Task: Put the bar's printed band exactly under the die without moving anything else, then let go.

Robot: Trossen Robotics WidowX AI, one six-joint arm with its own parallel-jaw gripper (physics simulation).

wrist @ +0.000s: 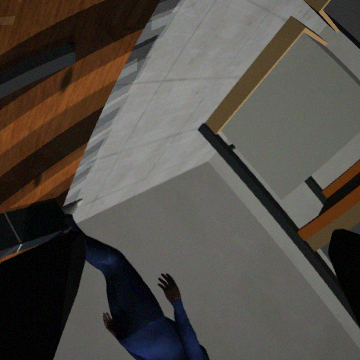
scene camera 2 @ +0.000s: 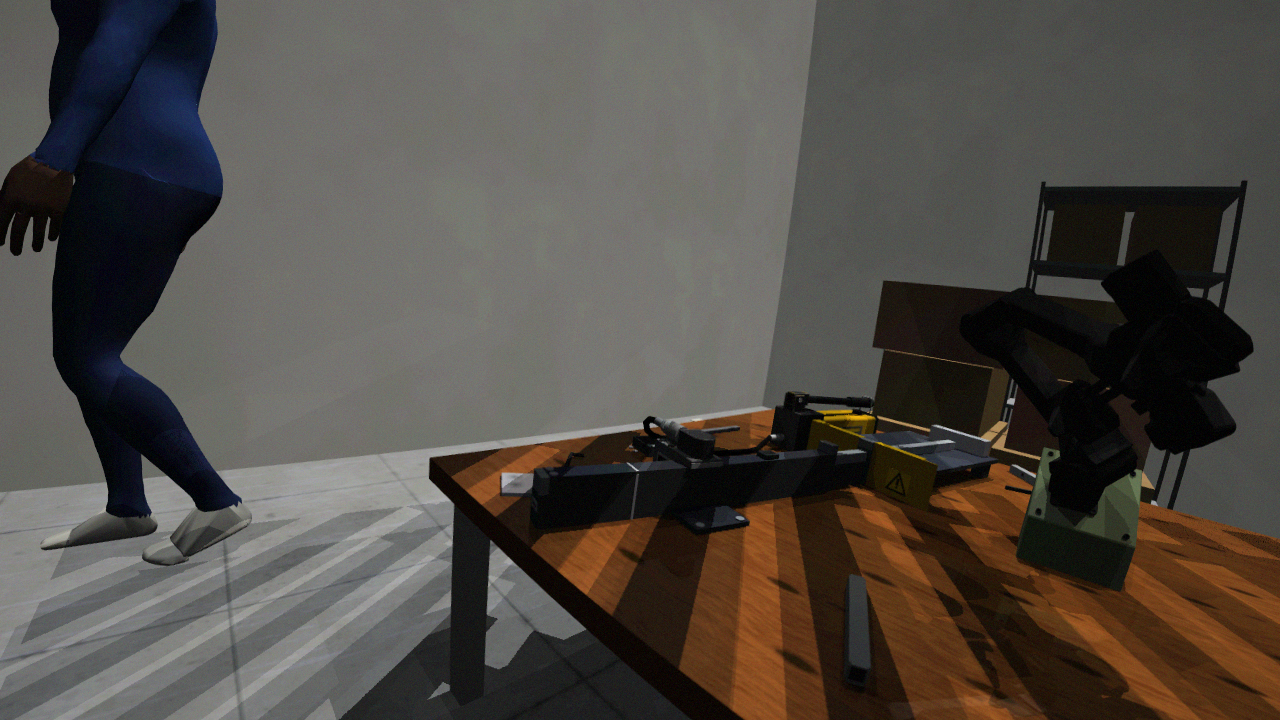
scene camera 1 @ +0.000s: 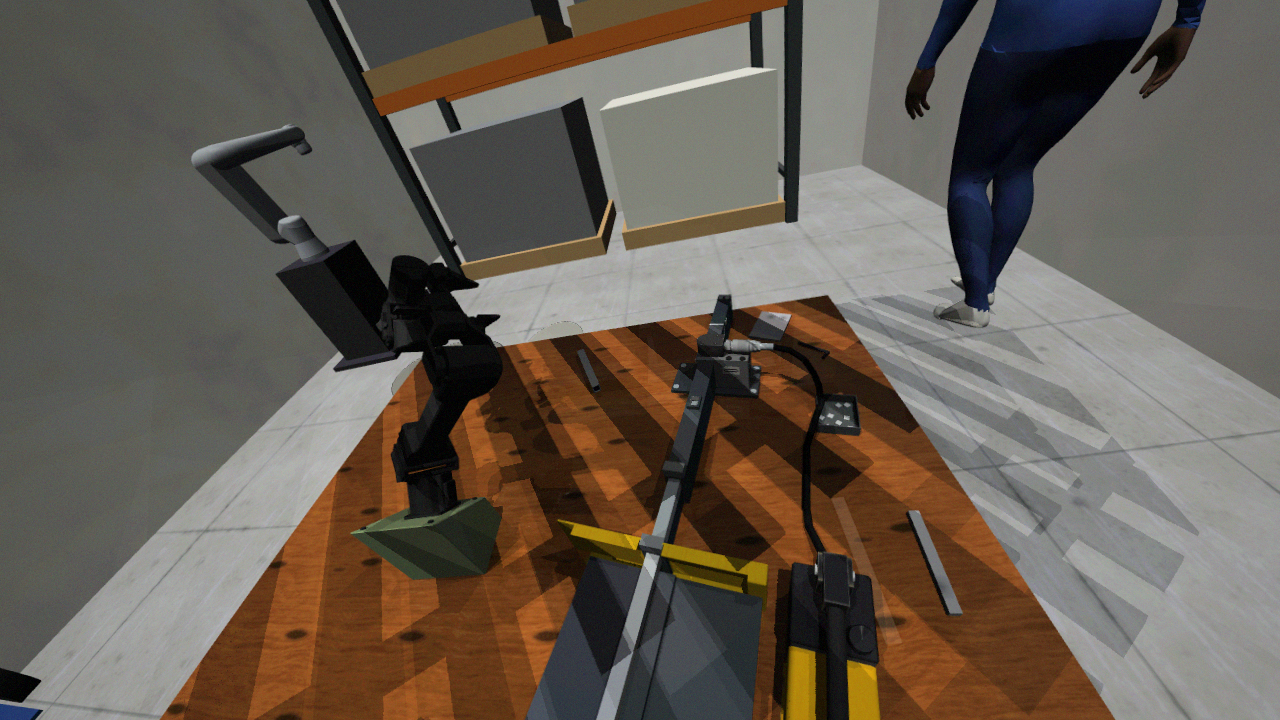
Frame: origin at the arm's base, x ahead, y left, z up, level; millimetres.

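Seen in the pictures: gripper, fingertip midpoint: (wrist: 213,246) (scene camera 2: 1085,411) (scene camera 1: 488,300); arm's base, link origin: (scene camera 2: 1074,492) (scene camera 1: 433,511).
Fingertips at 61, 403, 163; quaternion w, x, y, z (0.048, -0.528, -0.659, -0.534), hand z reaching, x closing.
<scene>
Offsets run from my fingertips to a thing's top centre, as dx, dy, dz. "spot": to the spot under its first point. Level surfaces: height alone.
A long dark bar (scene camera 1: 689,432) (scene camera 2: 587,493) lies across the wooden table @[dz -278] (scene camera 1: 530,457) (scene camera 2: 737,593) and runs through a dark die block on a base plate (scene camera 1: 729,372) (scene camera 2: 693,445). A thin white band @[spot: +479, +42, -232] (scene camera 2: 632,490) crosses the bar between its free end and the die. My black arm stands on a green base (scene camera 1: 433,545) at the table's left. My gripper (scene camera 1: 475,302) (wrist: 213,246) is open and empty, held high and well to the left of the bar. The wrist view looks out at the floor and wall, with both fingers at the frame's edges.
A short dark bar @[+147, +37, -258] (scene camera 1: 589,369) (scene camera 2: 857,629) lies loose left of the die. A grey strip @[+681, -536, -269] (scene camera 1: 933,552), a small dotted plate @[spot: +674, -255, -276] (scene camera 1: 839,416), a black cable @[spot: +577, -342, -266] (scene camera 1: 807,457) and a yellow-black machine @[spot: +480, -648, -147] (scene camera 1: 830,646) are at the right. A person (scene camera 1: 976,179) (wrist: 143,314) stands beyond the table. A shelf rack (scene camera 1: 792,107) stands behind.
</scene>
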